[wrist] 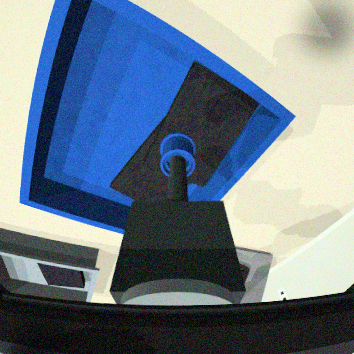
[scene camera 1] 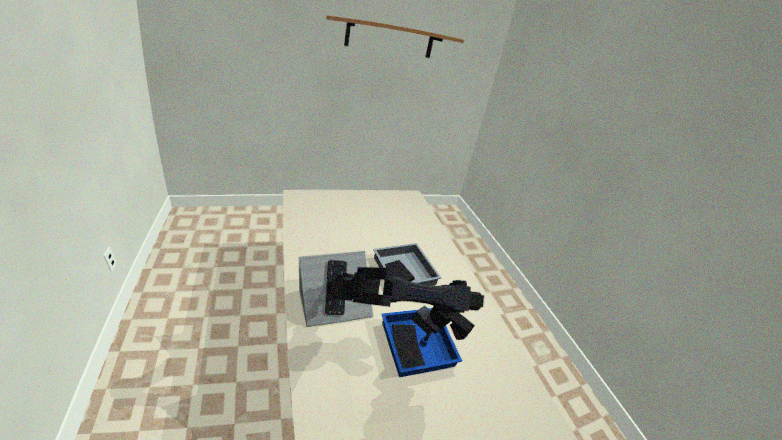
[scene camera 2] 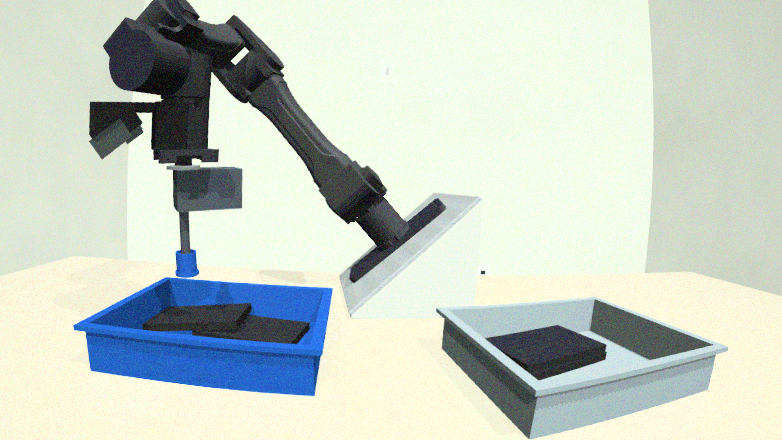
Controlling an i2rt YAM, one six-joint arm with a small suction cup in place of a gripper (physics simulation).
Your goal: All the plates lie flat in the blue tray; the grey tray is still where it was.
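Pixels of known places: end effector, tool point: (wrist: 177, 147) (scene camera 1: 423, 343) (scene camera 2: 187, 273); arm's base, origin of the base link: (scene camera 1: 335, 287) (scene camera 2: 398, 242).
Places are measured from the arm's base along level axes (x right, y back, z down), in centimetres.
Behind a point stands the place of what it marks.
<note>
The blue tray (scene camera 1: 437, 352) @[x 25.7, y -34.4, z 9.2 cm] (scene camera 2: 202, 361) @[x 19.7, y -38.5, z 6.9 cm] (wrist: 115, 100) @[x 24.4, y -32.9, z 9.2 cm] holds two black plates. In scene camera 2 the left plate (scene camera 2: 194, 317) @[x 26.2, y -25.1, z 7.4 cm] (wrist: 215, 100) @[x 30.3, y -23.9, z 7.9 cm] partly overlaps the right plate (scene camera 2: 267, 329) @[x 16.8, y -24.4, z 8.3 cm] (wrist: 142, 175) @[x 17.3, y -25.8, z 8.3 cm] and looks slightly tilted on it. The grey tray (scene camera 2: 623, 394) @[x -17.4, y -43.7, z 7.2 cm] (wrist: 50, 248) @[x -5.8, y -33.3, z 7.5 cm] stands apart from the blue one. A short stack of black plates (scene camera 1: 401, 269) @[x -16.4, y -30.9, z 7.3 cm] (scene camera 2: 552, 347) @[x -15.8, y -31.2, z 7.3 cm] (wrist: 62, 275) @[x -15.7, y -29.2, z 7.3 cm] lies in it against one side; their exact number is unclear. My suction cup (scene camera 1: 423, 343) (scene camera 2: 187, 263) (wrist: 177, 150) points down above the blue tray, open, with no plate on it.
The arm's base is mounted on a sloped grey block (scene camera 1: 355, 309) @[x 5.7, y -7.2, z 6.1 cm] (scene camera 2: 437, 273) @[x -5.1, y -12.5, z 2.7 cm] beside the trays. The forearm passes over the space between the trays in scene camera 1. A wooden wall shelf (scene camera 1: 394, 29) is high on the back wall.
</note>
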